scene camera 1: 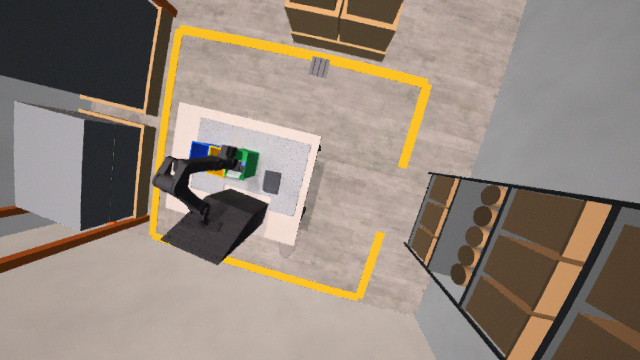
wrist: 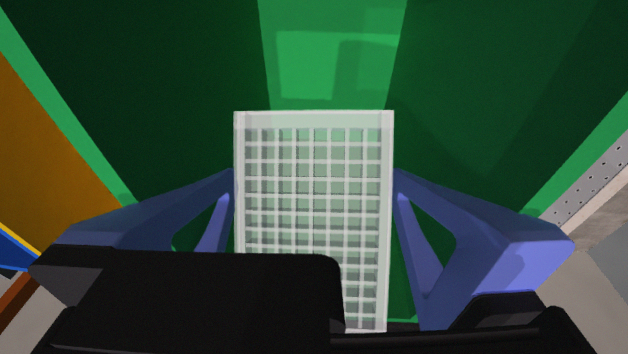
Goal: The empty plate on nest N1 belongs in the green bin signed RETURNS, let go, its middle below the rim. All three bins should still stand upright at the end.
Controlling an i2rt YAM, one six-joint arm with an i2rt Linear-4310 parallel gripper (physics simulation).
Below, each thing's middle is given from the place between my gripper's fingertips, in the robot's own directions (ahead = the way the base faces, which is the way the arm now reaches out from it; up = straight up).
Scene:
Now: hand 2 cm below the gridded plate [wrist: 305, 181] and 2 cm past it. Also, from my hand: yellow bin [wrist: 54, 186]: 13 cm to the left, 6 cm below, 3 cm ahead; then green bin [wrist: 512, 109]: 4 cm below, 1 cm to the right, 1 cm ahead.

